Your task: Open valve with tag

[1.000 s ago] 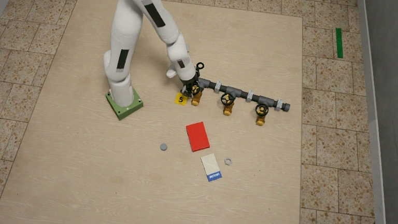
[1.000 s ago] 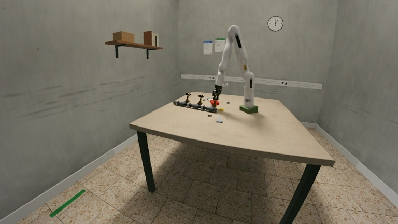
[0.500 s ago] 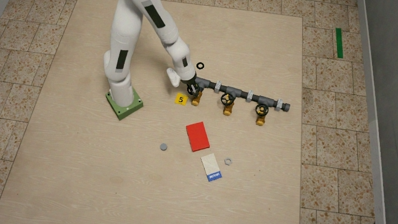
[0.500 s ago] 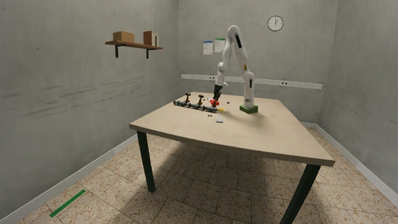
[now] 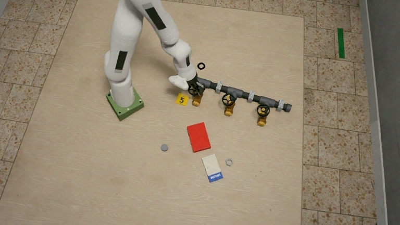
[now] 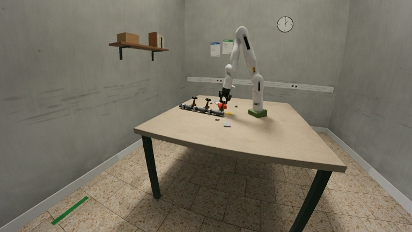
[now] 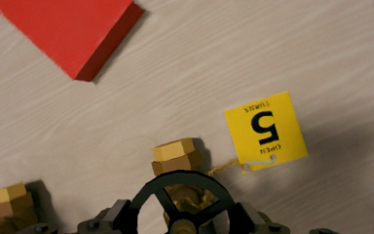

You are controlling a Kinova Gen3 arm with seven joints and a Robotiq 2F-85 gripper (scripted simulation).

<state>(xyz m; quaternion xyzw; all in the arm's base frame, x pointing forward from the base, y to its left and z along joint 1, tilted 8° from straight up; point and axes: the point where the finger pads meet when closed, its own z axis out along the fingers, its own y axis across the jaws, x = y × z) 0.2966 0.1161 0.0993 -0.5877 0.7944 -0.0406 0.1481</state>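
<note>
Now: hand 11 cm above the yellow tag, 6 cm past it and 1 cm to the left of it. The rest, counted from my hand: blue card: 29 cm to the right, 19 cm ahead, 10 cm below; red block: 18 cm to the right, 10 cm below, 8 cm ahead; grey disc: 27 cm to the right, 10 cm below, 5 cm behind.
</note>
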